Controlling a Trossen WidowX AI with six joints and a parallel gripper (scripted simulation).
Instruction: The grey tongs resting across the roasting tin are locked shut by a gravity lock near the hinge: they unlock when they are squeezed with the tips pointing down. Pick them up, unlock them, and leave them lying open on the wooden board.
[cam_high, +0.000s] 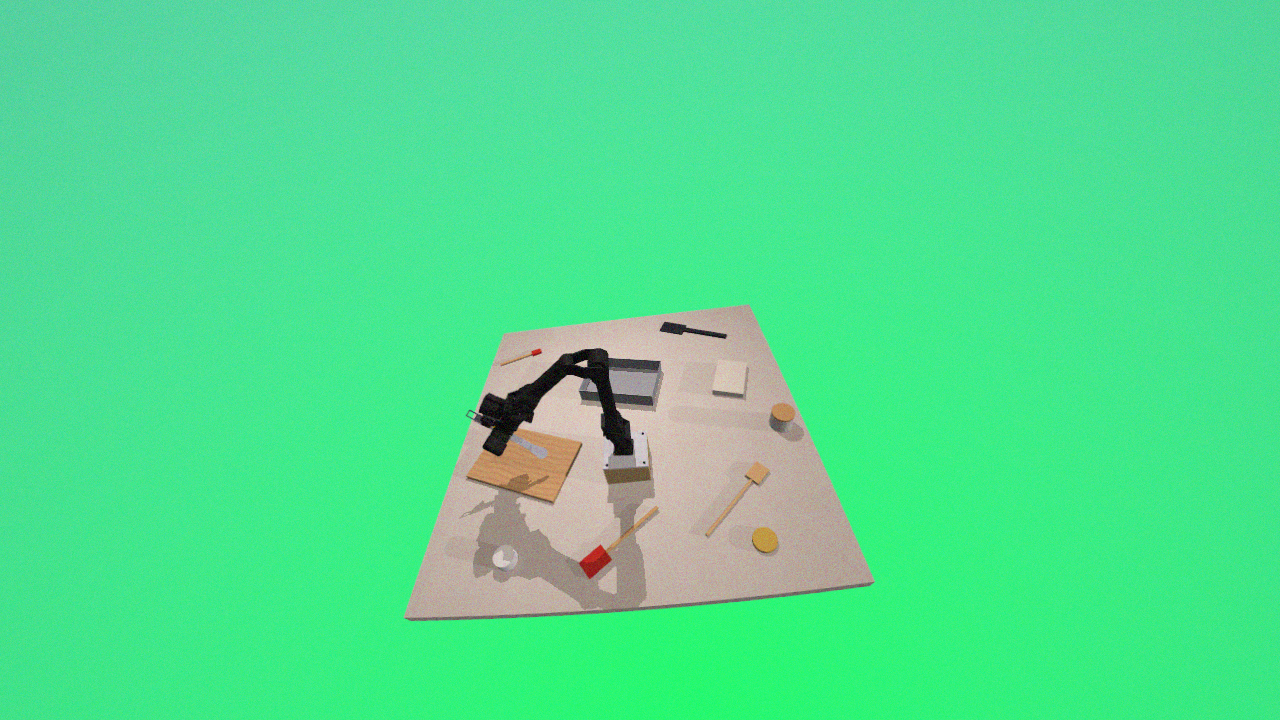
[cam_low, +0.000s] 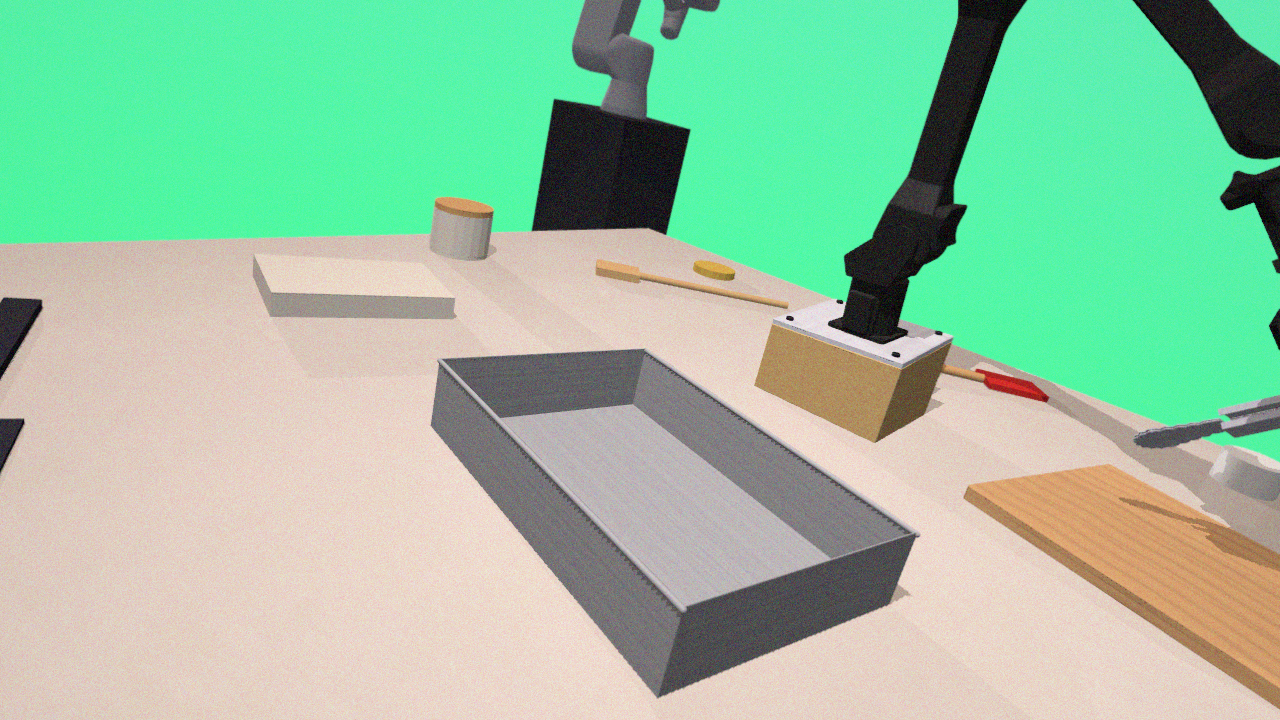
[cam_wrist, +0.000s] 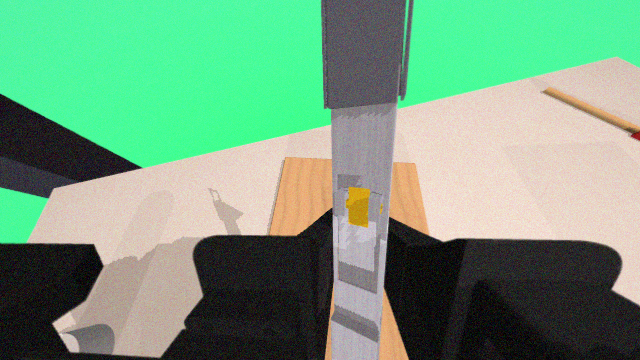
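The yellow lock piece lies 1 cm behind my gripper tip, 1 cm to the right of it and 4 cm above it. From my gripper tip the other things lie so: wooden board 4 cm to the right, 16 cm below; white puck 34 cm behind, 6 cm to the right, 15 cm below; red spatula 31 cm behind, 38 cm to the right, 16 cm below.
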